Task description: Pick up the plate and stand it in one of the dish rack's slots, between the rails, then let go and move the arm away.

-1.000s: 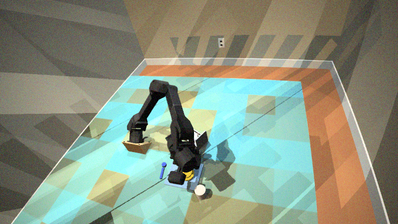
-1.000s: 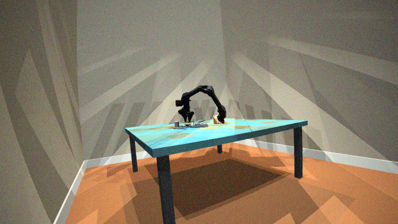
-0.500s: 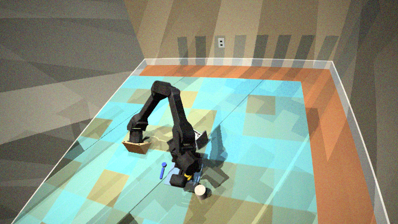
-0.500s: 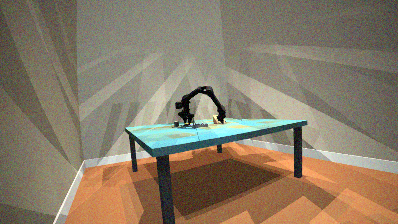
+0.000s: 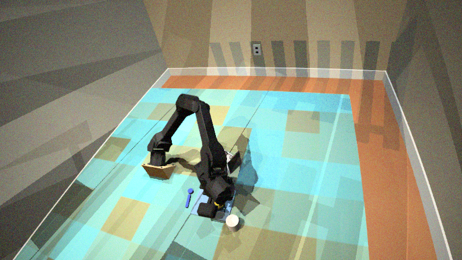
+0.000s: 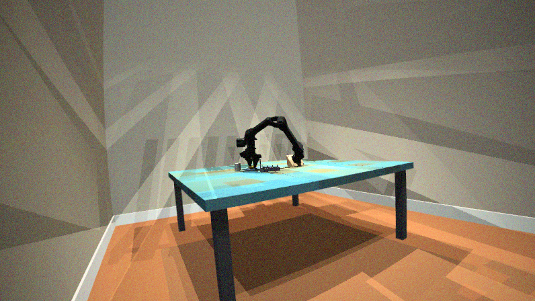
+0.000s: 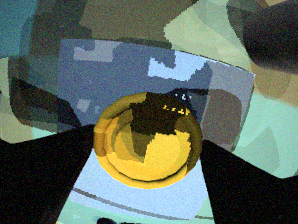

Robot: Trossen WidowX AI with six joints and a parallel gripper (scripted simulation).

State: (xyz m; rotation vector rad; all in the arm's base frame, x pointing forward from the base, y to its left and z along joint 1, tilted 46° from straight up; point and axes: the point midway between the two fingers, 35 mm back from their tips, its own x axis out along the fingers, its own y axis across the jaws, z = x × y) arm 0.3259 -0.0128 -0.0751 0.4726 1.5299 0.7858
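Right now my gripper tip is 20 mm past the light blue mat and 10 mm above it. Also, from my gripper tip: white cup 90 mm ahead, 60 mm to the right, 20 mm above; then yellow plate 10 mm above; then blue spoon 130 mm behind, 10 mm to the right, 10 mm below.
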